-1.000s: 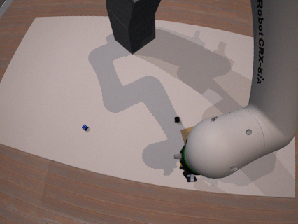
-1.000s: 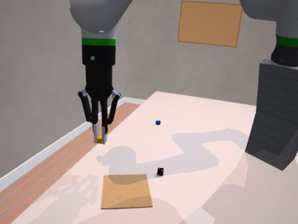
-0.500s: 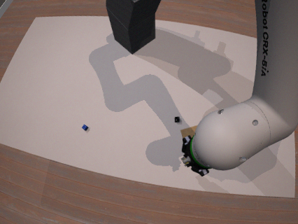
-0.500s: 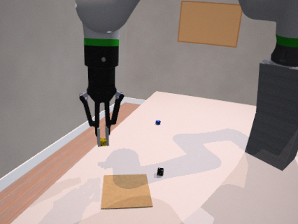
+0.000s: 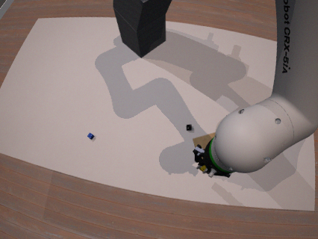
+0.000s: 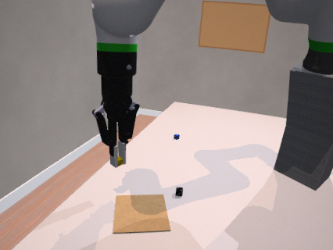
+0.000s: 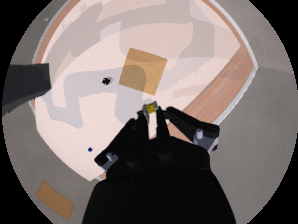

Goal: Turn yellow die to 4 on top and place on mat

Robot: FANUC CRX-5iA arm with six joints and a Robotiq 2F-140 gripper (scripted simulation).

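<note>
The brown mat lies 100 mm behind my hand, 40 mm to the left of it and 130 mm below it. Also, from my hand: black die: 170 mm behind, 80 mm to the right, 120 mm below; then blue die: 30 mm behind, 470 mm to the right, 120 mm below; then yellow die: 20 mm below.
</note>
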